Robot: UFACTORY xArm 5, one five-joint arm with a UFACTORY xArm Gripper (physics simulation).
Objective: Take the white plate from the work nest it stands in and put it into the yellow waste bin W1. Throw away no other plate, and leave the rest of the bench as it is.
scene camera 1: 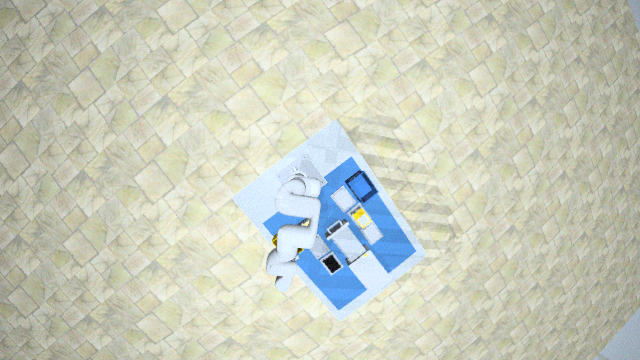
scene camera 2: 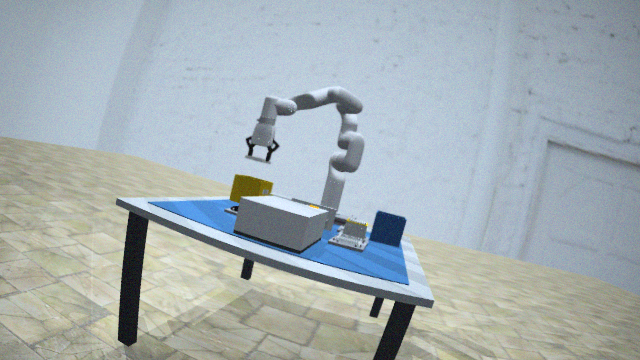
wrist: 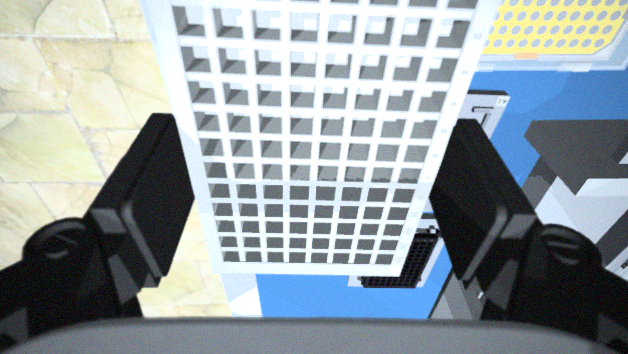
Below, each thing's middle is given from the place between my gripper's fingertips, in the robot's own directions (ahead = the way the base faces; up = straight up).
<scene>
The white plate (wrist: 312, 142) is right at my hand. Also, from my hand: black plate (wrist: 423, 243): 32 cm ahead, 19 cm below, 18 cm to the left.
</scene>
